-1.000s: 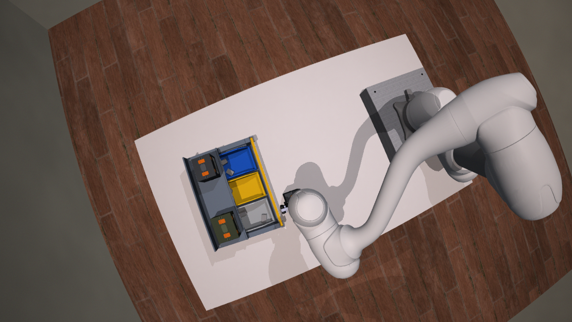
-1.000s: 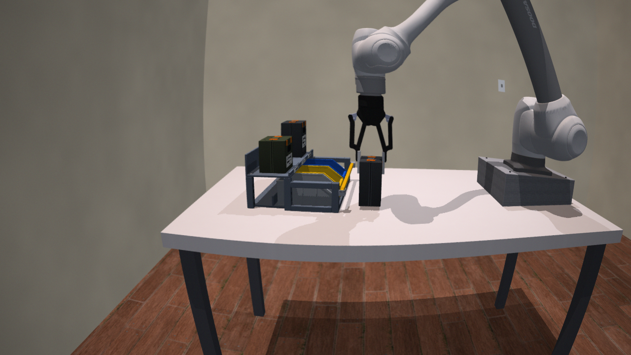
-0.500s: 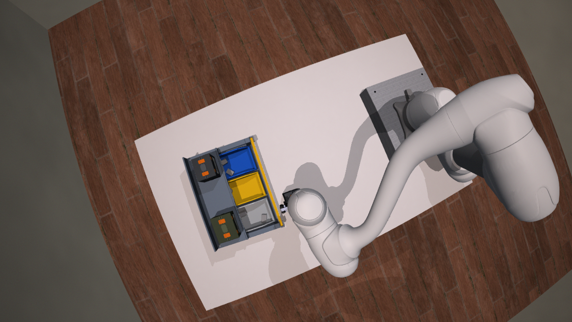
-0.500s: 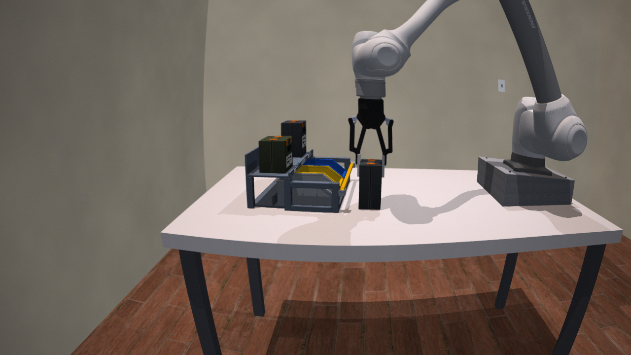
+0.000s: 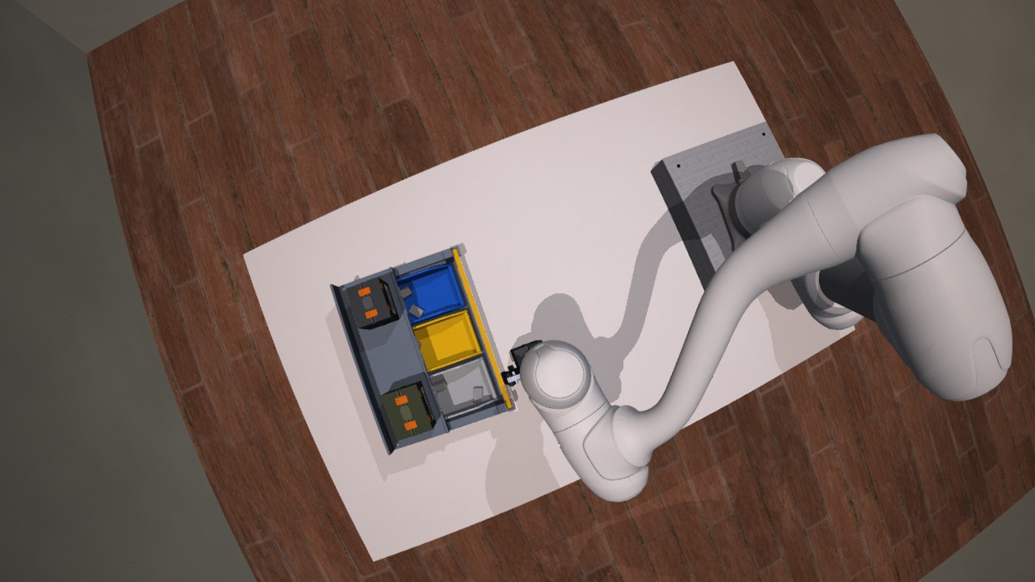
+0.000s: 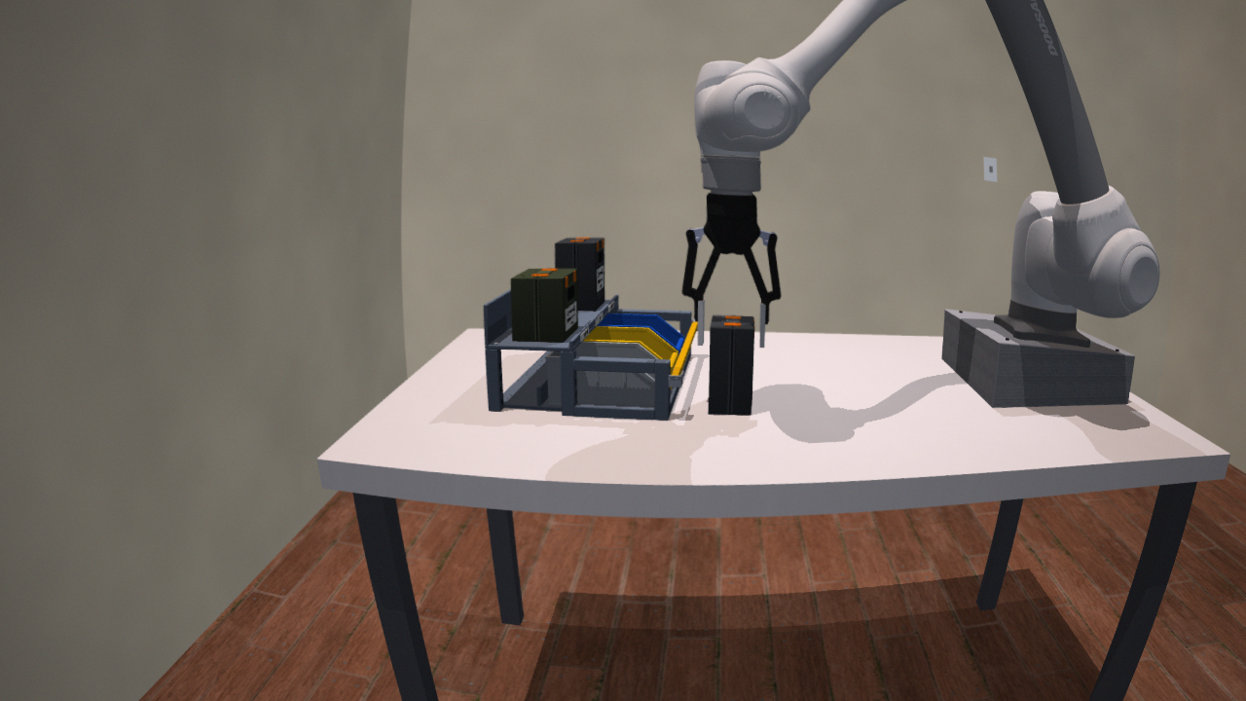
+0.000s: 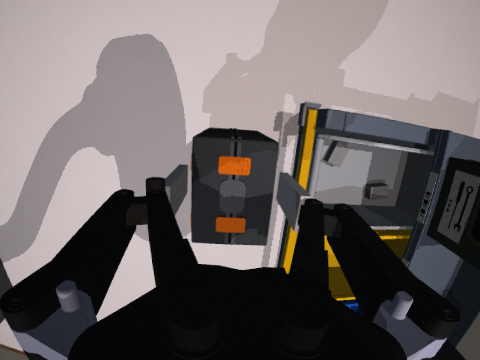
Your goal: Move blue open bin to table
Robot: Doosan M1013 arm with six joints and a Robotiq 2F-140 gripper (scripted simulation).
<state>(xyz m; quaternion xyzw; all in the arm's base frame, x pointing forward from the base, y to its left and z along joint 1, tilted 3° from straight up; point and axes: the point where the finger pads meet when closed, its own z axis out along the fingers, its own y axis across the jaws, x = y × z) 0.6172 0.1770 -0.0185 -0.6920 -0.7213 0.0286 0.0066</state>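
My gripper is now 60 mm above the black box. The rest, counted from my hand: yellow bar: 110 mm to the right, 80 mm ahead, 60 mm below; then grey bin: 180 mm ahead, 80 mm below, 10 mm to the left; then yellow bin: 190 mm ahead, 100 mm to the right, 80 mm below.
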